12 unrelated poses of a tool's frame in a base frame.
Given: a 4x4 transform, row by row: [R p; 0 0 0 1], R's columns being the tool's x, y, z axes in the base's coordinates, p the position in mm. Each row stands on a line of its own.
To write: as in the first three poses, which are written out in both.
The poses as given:
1:
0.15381 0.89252 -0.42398 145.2
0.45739 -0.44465 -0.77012 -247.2
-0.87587 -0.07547 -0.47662 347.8
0 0 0 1
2:
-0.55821 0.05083 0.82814 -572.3
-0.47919 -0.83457 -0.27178 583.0
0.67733 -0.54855 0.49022 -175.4
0 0 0 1
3:
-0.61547 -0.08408 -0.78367 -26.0
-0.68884 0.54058 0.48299 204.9
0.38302 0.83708 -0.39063 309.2
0 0 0 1
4:
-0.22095 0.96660 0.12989 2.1
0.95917 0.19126 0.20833 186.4
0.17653 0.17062 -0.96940 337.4
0 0 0 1
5:
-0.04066 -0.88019 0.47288 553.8
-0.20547 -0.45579 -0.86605 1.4
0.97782 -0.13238 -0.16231 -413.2
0 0 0 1
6:
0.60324 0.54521 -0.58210 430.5
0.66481 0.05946 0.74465 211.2
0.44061 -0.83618 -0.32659 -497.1
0 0 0 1
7:
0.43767 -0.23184 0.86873 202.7
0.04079 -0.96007 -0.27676 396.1
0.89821 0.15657 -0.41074 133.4
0 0 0 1
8:
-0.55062 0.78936 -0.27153 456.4
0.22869 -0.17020 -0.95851 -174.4
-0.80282 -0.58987 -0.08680 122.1
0 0 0 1
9:
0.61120 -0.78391 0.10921 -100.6
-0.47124 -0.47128 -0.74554 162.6
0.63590 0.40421 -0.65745 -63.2
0 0 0 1
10:
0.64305 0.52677 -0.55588 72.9
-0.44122 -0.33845 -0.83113 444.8
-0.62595 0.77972 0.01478 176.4
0 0 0 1
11:
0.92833 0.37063 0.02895 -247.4
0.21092 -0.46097 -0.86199 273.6
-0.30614 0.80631 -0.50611 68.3
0 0 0 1
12:
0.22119 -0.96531 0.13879 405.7
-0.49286 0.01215 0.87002 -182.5
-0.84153 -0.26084 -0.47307 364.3
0 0 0 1
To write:
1: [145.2 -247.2 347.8 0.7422 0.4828 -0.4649 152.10]
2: [-572.3 583.0 -175.4 -0.4488 0.2446 -0.8595 162.04]
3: [-26.0 204.9 309.2 0.2602 -0.8572 -0.4444 137.12]
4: [2.1 186.4 337.4 -0.6240 -0.7717 -0.1228 178.27]
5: [553.8 1.4 -413.2 0.6566 -0.4519 0.6039 146.04]
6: [430.5 211.2 -497.1 -0.8379 -0.5421 0.0634 109.39]
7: [202.7 396.1 133.4 0.8450 -0.0575 0.5316 165.14]
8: [456.4 -174.4 122.1 0.4307 0.6208 -0.6551 154.66]
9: [-100.6 162.6 -63.2 0.8826 -0.4043 0.2400 139.36]
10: [72.9 444.8 176.4 0.8566 0.0373 -0.5147 109.90]
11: [-247.4 273.6 68.3 0.9761 0.1961 -0.0934 121.29]
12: [405.7 -182.5 364.3 -0.7206 0.6246 0.3010 128.31]
